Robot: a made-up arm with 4 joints.
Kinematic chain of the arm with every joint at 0, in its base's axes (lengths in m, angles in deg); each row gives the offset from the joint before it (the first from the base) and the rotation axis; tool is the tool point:
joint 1: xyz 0 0 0.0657 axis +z
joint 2: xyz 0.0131 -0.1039 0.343 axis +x
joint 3: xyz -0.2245 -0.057 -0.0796 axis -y
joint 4: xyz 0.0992 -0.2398 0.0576 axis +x
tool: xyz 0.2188 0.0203 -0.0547
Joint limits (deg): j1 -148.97..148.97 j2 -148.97..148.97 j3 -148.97..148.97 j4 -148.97..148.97
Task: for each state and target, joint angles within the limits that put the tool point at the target. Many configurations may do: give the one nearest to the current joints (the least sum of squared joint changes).
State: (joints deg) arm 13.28 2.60 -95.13 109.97
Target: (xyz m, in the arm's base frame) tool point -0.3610 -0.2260 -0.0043
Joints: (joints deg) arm -21.28 1.40 -113.14 102.39
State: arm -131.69 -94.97 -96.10 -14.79
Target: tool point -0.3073 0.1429 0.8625
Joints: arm -88.91 -118.22 -78.60 -28.45
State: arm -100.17 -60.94 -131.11 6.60
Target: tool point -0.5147 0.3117 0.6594
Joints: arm -83.33 -86.61 -120.63 4.56
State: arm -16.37 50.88 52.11 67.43
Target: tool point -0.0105 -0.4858 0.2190
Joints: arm 36.64 78.43 91.74 89.45
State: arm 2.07 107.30 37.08 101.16
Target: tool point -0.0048 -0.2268 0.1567
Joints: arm -9.85 94.03 27.42 92.17
